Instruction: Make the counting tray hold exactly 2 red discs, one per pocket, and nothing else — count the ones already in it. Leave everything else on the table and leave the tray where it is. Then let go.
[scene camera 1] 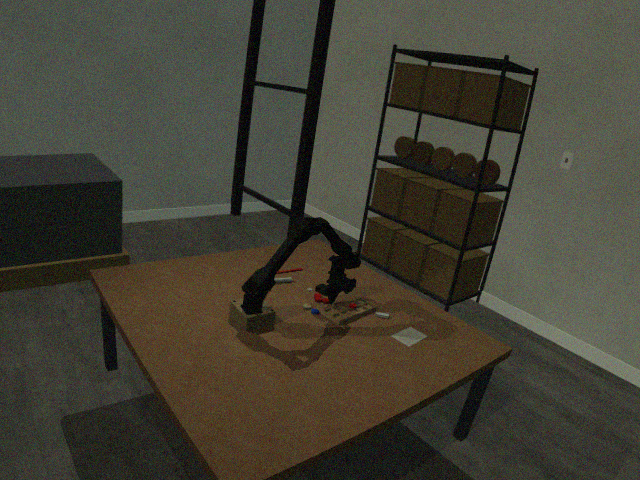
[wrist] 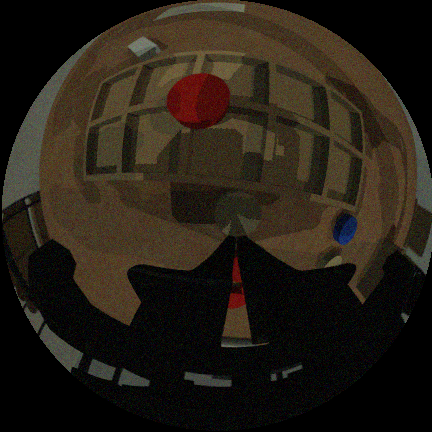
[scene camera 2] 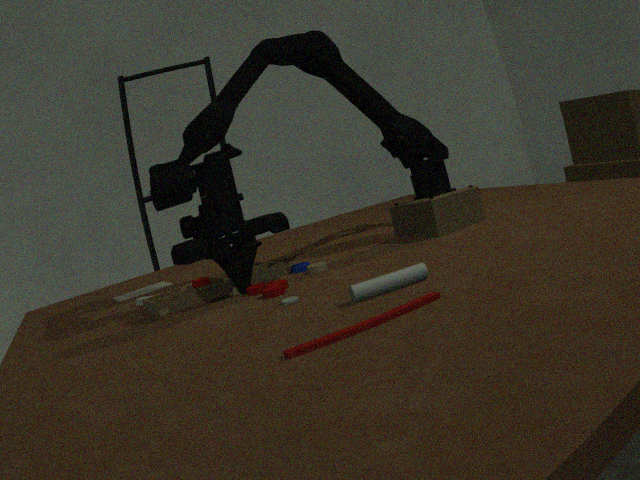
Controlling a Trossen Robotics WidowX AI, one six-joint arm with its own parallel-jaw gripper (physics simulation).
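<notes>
The counting tray (scene camera 1: pixel 343 321) (scene camera 2: pixel 165 305) (wrist: pixel 115 176), a pale two-row grid, lies on the table. One red disc (scene camera 1: pixel 353 305) (scene camera 2: pixel 201 282) (wrist: pixel 198 100) sits in it, and overlaps the dividers in the wrist view; its exact pocket is unclear. My gripper (scene camera 1: pixel 332 301) (scene camera 2: pixel 245 292) (wrist: pixel 234 238) is shut, pointing down, tips low beside the tray. A dull beige disc (wrist: pixel 237 210) lies at the tips, partly covered, apparently not between them. Several red discs (scene camera 1: pixel 320 297) (scene camera 2: pixel 268 288) (wrist: pixel 237 300) lie close together on the table by the fingers, partly hidden in the wrist view.
A blue disc (scene camera 1: pixel 315 311) (scene camera 2: pixel 299 267) (wrist: pixel 345 229) and another beige disc (scene camera 1: pixel 307 305) (scene camera 2: pixel 317 267) (wrist: pixel 333 261) lie near the tray. A small white disc (scene camera 2: pixel 290 300), white cylinder (scene camera 2: pixel 388 282), red rod (scene camera 2: pixel 361 323), white block (scene camera 1: pixel 382 314) and white card (scene camera 1: pixel 408 336) are around.
</notes>
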